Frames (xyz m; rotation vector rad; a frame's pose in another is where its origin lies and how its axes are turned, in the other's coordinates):
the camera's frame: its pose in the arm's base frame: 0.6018 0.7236 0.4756 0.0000 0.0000 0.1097
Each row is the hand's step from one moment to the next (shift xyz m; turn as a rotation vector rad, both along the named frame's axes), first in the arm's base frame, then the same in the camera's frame.
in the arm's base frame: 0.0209 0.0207 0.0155 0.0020 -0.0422 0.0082
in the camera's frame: 0.0230 0.0183 0.0155 -0.0026 -0.0422 0.0082
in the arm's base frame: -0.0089 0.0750 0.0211 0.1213 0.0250 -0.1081
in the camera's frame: -0.0006 0.0755 0.0211 0.1233 0.0116 -0.1081
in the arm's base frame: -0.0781 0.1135 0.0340 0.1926 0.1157 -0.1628
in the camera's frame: -0.0652 0.1214 0.0340 0.2041 0.0939 -0.1628
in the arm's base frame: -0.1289 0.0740 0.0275 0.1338 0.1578 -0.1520
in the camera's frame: -0.1200 0.0877 0.0275 0.1503 0.1422 -0.1520
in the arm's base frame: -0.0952 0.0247 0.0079 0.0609 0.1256 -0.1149
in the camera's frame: -0.0919 0.0350 0.0079 0.0743 0.1182 -0.1149
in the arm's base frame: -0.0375 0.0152 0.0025 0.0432 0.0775 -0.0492
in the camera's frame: -0.0356 0.0192 0.0025 0.0514 0.0723 -0.0492
